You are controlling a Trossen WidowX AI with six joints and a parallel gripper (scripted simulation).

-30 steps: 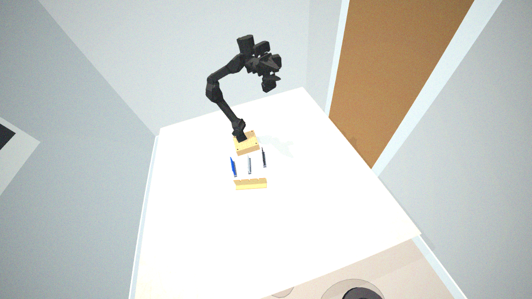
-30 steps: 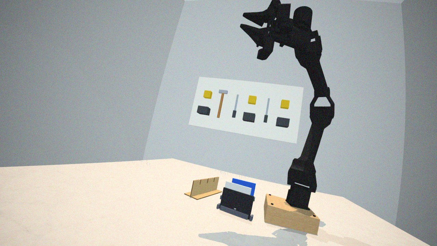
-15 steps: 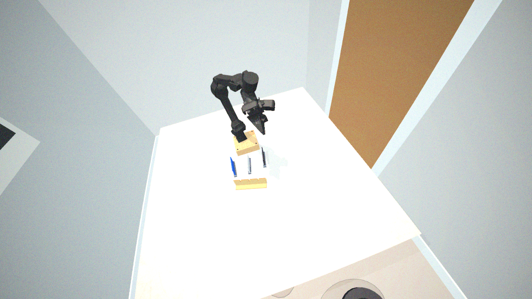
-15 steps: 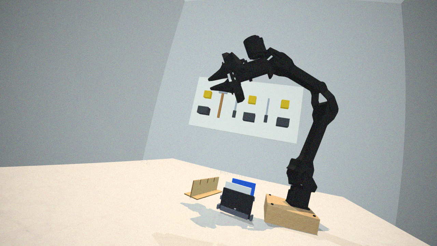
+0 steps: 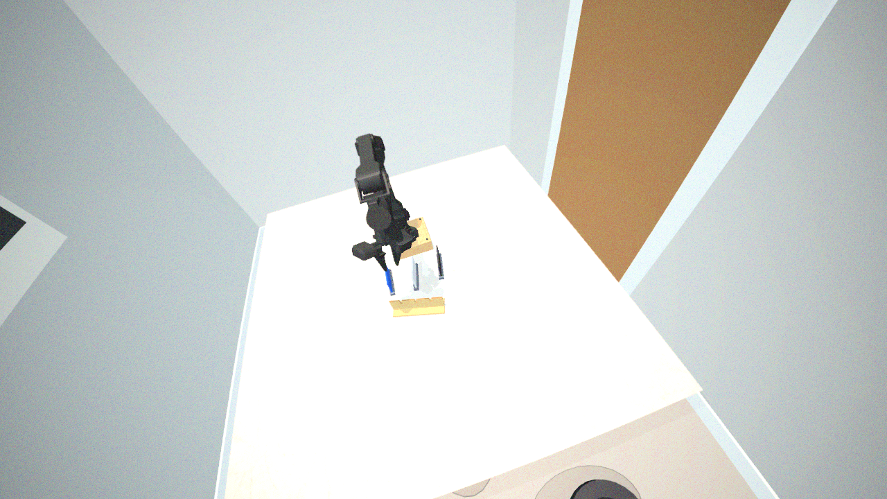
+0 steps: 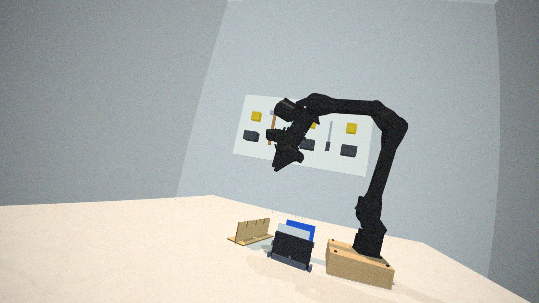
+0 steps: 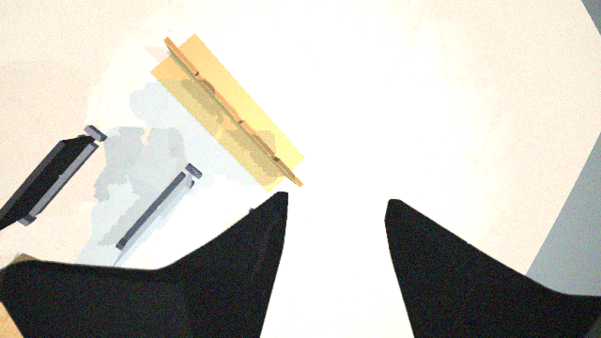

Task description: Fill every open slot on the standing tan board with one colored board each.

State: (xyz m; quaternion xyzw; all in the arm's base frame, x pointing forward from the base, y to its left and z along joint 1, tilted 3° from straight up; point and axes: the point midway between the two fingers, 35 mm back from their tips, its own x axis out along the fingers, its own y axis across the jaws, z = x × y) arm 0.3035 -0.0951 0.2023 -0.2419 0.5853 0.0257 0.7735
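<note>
The blue board is 130 mm behind my gripper tip, 20 mm to the right of it and 200 mm below it. The rest, counted from my gripper tip: tan board (20 mm ahead, 30 mm to the left, 210 mm below); black board (90 mm behind, 170 mm to the left, 200 mm below).
</note>
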